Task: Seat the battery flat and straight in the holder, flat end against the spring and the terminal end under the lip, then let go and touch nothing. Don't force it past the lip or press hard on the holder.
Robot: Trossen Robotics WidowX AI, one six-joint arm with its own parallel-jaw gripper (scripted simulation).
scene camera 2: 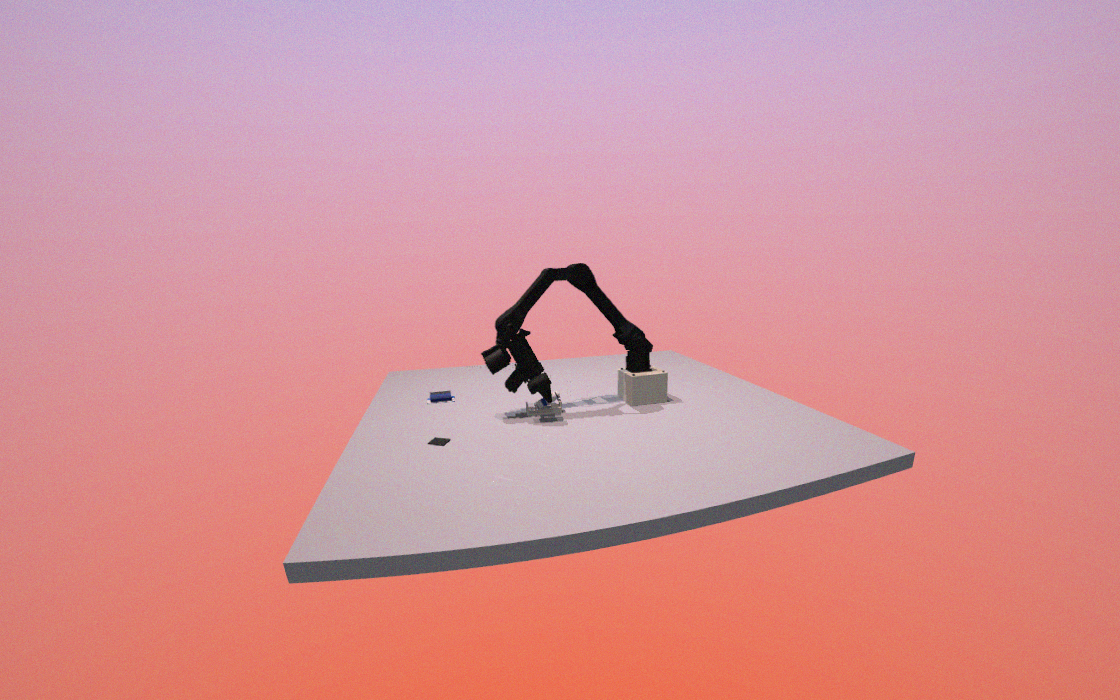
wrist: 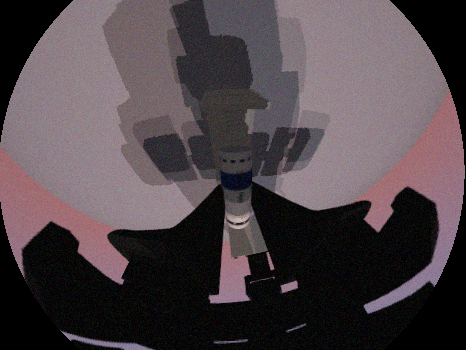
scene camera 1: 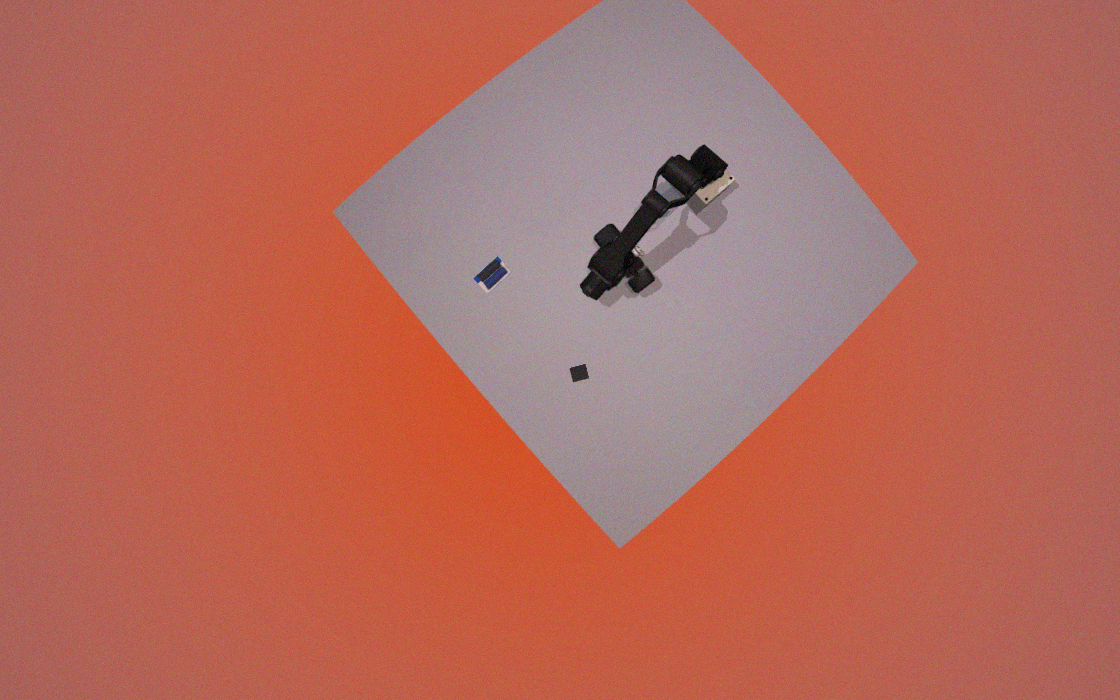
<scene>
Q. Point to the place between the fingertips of my gripper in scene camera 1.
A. At 630,255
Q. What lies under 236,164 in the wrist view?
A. A battery.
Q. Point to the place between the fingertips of my gripper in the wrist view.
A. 236,187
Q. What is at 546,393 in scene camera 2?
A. My gripper.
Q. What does my gripper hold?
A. A battery.
</scene>
